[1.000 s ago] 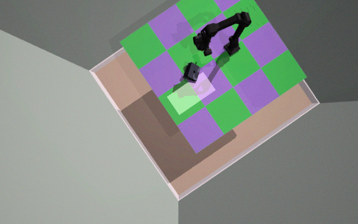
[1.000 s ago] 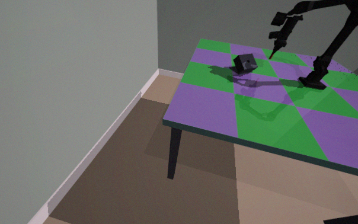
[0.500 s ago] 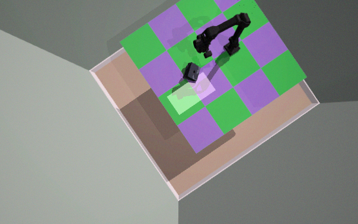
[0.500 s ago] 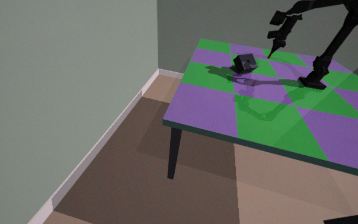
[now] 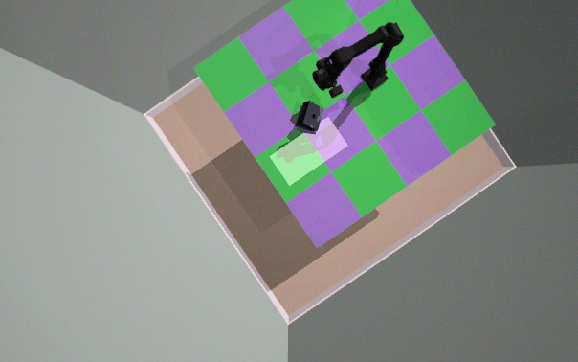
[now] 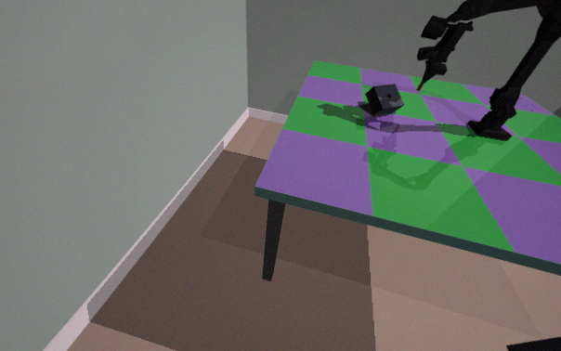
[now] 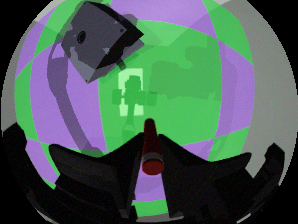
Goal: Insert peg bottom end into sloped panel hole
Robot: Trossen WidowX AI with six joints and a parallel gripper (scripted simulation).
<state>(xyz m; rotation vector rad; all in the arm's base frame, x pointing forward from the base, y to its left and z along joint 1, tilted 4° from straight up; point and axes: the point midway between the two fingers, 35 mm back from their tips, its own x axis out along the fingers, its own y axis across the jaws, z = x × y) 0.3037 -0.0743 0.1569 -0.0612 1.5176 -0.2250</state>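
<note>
Right now the dark sloped panel is 140 mm ahead of my gripper tip, 90 mm to the left of it and 70 mm below it. Also, from my gripper tip: red peg: 20 mm above.
</note>
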